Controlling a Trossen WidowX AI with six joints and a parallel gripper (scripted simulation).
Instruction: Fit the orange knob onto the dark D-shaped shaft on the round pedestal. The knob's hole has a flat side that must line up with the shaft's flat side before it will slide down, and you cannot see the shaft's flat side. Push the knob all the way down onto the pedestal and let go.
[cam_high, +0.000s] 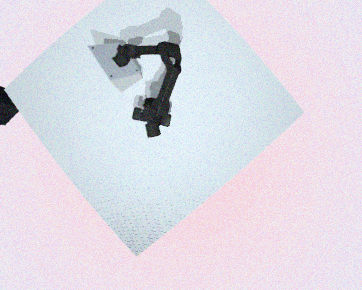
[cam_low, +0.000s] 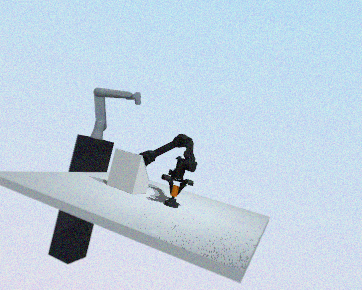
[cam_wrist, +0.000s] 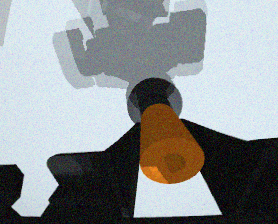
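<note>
Right now the orange knob is 2 cm above my gripper tip. From my gripper tip the other things lie so: dark round pedestal: 4 cm below.
</note>
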